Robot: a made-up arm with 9 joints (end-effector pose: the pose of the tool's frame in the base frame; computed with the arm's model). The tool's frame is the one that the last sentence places. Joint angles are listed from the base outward.
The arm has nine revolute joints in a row. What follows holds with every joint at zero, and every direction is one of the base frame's. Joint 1 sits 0.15 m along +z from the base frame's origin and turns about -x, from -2.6 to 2.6 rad. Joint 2 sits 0.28 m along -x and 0.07 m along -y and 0.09 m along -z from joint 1 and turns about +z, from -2.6 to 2.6 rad. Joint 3 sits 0.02 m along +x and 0.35 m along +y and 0.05 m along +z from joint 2 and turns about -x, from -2.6 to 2.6 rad. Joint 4 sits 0.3 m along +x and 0.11 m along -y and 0.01 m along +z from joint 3 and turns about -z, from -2.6 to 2.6 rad. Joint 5 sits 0.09 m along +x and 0.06 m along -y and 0.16 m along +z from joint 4 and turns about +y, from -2.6 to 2.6 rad. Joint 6 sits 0.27 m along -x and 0.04 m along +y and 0.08 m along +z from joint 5 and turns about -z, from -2.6 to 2.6 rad. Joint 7 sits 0.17 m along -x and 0.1 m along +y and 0.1 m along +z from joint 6 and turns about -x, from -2.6 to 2.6 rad. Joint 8 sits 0.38 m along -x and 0.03 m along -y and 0.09 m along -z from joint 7 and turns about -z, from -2.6 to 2.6 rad. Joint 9 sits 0.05 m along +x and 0.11 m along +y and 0.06 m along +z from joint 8 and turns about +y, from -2.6 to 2.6 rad. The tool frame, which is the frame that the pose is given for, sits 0.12 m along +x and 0.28 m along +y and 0.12 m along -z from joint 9; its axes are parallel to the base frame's.
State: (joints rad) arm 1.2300 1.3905 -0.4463 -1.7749 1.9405 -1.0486 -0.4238 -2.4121 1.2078
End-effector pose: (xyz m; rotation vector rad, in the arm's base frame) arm -0.3183 1.0070 -0.5499 -1.4654 -0.6856 0.1899
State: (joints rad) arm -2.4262 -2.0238 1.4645 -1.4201 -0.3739 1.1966 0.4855 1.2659 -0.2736
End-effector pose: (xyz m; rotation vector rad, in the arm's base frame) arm 0.0521 0.1123 -0.4187 -0.3591 1.4509 0.0642
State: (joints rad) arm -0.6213 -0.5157 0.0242 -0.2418 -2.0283 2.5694 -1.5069 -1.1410 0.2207
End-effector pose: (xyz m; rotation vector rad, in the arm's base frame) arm -0.3626 -0.0098 0.7311 -0.4107 1.9770 1.6047
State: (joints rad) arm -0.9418 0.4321 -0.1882 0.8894 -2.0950 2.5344 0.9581 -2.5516 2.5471
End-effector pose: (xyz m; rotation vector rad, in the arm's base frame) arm -0.2855 0.4088 0.9554 0.6672 0.8798 0.7674
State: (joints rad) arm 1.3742 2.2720 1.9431 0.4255 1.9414 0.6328 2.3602 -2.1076 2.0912
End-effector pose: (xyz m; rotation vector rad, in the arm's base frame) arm -1.8695 -0.4061 -0.2746 -0.8355 -0.5125 1.9426
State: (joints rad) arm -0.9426 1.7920 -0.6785 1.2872 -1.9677 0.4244 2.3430 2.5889 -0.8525
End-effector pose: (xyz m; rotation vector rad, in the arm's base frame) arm -1.3243 0.5997 0.3869 1.3469 0.2551 2.0094
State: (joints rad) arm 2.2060 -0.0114 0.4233 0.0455 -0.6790 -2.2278 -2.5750 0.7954 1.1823
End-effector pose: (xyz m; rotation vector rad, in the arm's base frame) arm -0.2422 0.3289 -0.3109 -0.0288 -1.1898 2.7098
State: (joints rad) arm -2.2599 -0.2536 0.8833 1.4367 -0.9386 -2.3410 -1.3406 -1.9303 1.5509
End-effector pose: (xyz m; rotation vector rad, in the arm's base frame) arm -0.6317 -0.5928 0.0424 -0.0571 -0.8348 2.3531
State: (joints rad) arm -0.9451 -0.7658 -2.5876 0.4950 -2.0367 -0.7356 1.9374 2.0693 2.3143
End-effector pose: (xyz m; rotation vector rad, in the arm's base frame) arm 0.4247 -0.0378 0.4187 -0.6887 0.0065 1.9943
